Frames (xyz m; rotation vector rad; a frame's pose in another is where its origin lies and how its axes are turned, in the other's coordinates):
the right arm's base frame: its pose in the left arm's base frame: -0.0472 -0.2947 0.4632 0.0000 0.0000 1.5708
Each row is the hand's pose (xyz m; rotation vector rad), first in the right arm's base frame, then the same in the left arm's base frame.
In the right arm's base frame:
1: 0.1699 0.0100 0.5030 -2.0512 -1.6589 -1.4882
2: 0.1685 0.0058 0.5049 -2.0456 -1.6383 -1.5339
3: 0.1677 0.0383 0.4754 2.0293 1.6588 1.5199
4: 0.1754 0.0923 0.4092 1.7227 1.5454 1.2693
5: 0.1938 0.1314 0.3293 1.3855 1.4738 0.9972
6: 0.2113 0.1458 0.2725 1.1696 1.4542 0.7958
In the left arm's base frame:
1: -0.0572 -0.1248 0.9662 -0.2328 -2.2013 -0.7816
2: -0.0530 -0.1262 0.9681 -0.2403 -2.1734 -0.8109
3: -0.0855 -0.1270 0.9386 -0.2275 -2.2647 -1.0374
4: -0.1395 -0.1193 0.8724 -0.1319 -2.4314 -1.4479
5: -0.1786 -0.1009 0.7925 -0.0776 2.5113 1.8160
6: -0.1930 -0.0834 0.7357 -0.2436 2.2462 1.7615

